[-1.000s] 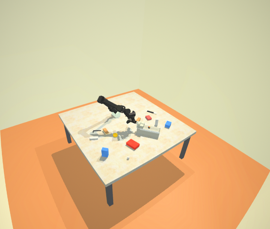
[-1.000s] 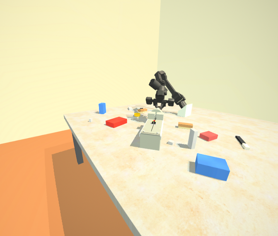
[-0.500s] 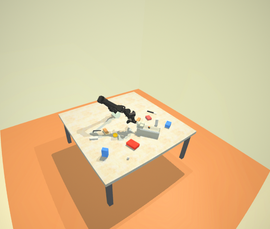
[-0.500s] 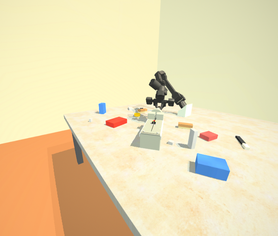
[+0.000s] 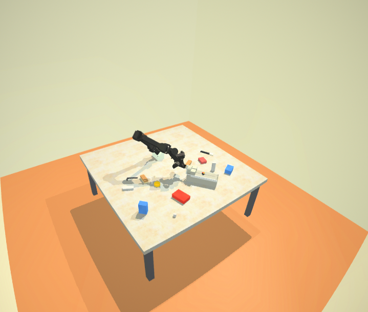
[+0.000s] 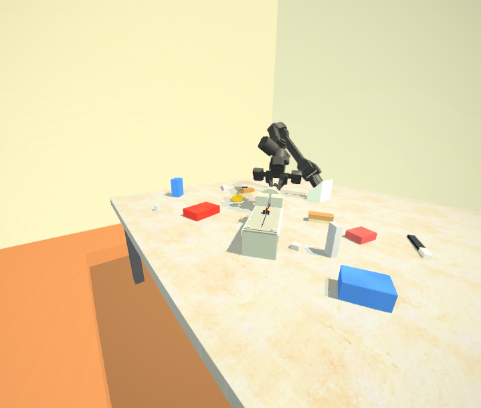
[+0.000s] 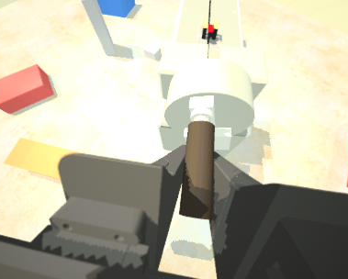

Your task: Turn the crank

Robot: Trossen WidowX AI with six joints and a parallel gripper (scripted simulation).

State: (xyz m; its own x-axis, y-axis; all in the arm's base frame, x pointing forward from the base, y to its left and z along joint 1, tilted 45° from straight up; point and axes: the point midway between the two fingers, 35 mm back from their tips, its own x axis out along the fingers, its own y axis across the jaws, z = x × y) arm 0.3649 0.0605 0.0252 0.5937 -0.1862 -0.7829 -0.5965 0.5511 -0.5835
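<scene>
The crank lies 10 mm above my gripper tip. Round my gripper tip: brown crank handle: 10 mm behind, 10 mm to the right, 30 mm above; then red pointer: 130 mm ahead, 90 mm to the left, 10 mm below; then yellow disc: 30 mm behind, 260 mm to the right, 80 mm below.
</scene>
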